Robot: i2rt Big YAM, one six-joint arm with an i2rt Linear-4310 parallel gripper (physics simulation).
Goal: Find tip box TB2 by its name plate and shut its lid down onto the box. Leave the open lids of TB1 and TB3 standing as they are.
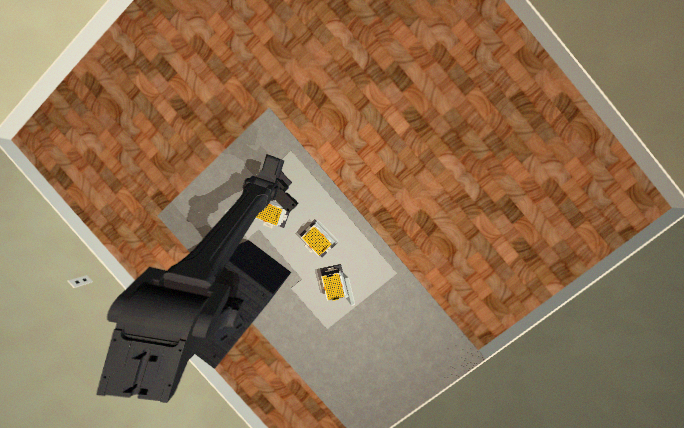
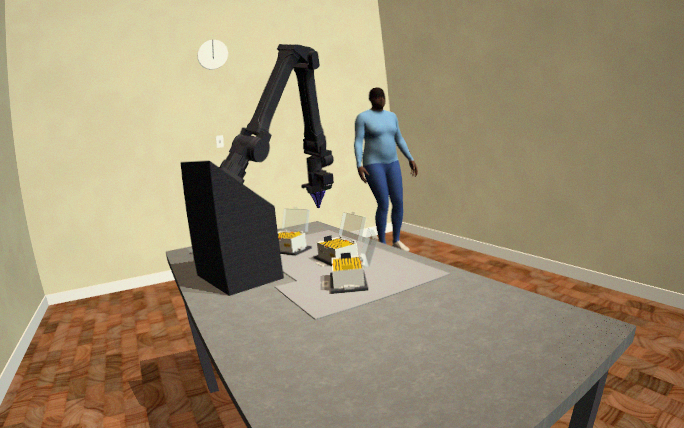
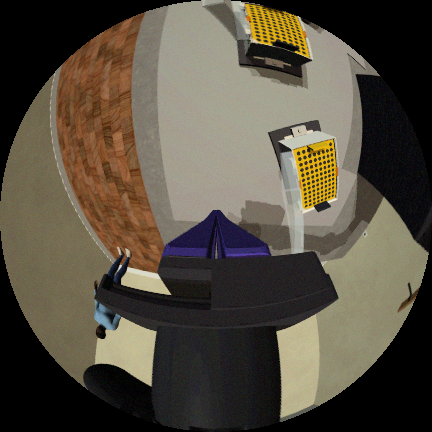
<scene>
The pictures show: my gripper and a pale mat.
</scene>
